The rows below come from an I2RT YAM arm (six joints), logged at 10 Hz.
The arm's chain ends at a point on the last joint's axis. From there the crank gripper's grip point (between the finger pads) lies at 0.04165 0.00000 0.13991 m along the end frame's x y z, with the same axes.
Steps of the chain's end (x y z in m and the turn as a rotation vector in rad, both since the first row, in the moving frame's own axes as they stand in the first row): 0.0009 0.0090 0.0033 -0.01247 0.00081 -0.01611; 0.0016 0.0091 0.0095 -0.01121 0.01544 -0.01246; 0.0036 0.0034 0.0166 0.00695 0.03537 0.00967; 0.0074 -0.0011 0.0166 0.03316 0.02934 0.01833; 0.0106 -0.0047 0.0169 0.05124 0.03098 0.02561; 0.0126 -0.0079 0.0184 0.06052 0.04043 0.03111; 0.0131 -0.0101 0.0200 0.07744 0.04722 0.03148; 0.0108 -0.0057 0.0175 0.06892 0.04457 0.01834; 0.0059 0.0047 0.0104 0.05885 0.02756 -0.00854; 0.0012 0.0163 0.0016 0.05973 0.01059 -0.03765; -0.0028 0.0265 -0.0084 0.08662 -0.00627 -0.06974; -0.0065 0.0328 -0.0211 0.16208 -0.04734 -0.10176
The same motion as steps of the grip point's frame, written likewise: 0.0010 0.0101 0.0033 -0.01247 0.00081 -0.01611; 0.0038 0.0101 0.0088 -0.01121 0.01544 -0.01246; 0.0085 0.0029 0.0150 0.00695 0.03537 0.00967; 0.0115 -0.0049 0.0153 0.03316 0.02934 0.01833; 0.0150 -0.0107 0.0154 0.05124 0.03098 0.02561; 0.0183 -0.0149 0.0164 0.06052 0.04043 0.03111; 0.0198 -0.0194 0.0175 0.07744 0.04722 0.03148; 0.0171 -0.0144 0.0152 0.06892 0.04457 0.01834; 0.0097 -0.0039 0.0089 0.05885 0.02756 -0.00854; 0.0025 0.0064 0.0009 0.05973 0.01059 -0.03765; -0.0042 0.0115 -0.0088 0.08662 -0.00627 -0.06974; -0.0145 0.0062 -0.0215 0.16208 -0.04734 -0.10176
